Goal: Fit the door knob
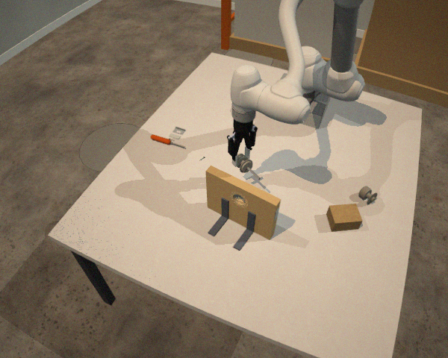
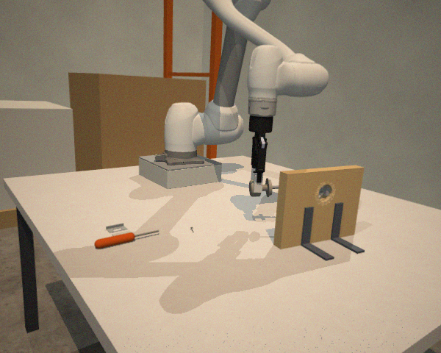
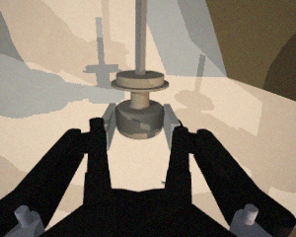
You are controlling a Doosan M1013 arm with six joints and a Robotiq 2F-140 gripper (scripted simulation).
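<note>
Right now the door knob is 10 mm ahead of my hand, 30 mm to the left of it and 20 mm below it. The rest, counted from my hand: tiny screw 10 mm behind, 220 mm to the right, 150 mm below; then wooden panel 180 mm ahead, 120 mm to the left, 20 mm below; then latch socket 180 mm ahead, 120 mm to the left.
</note>
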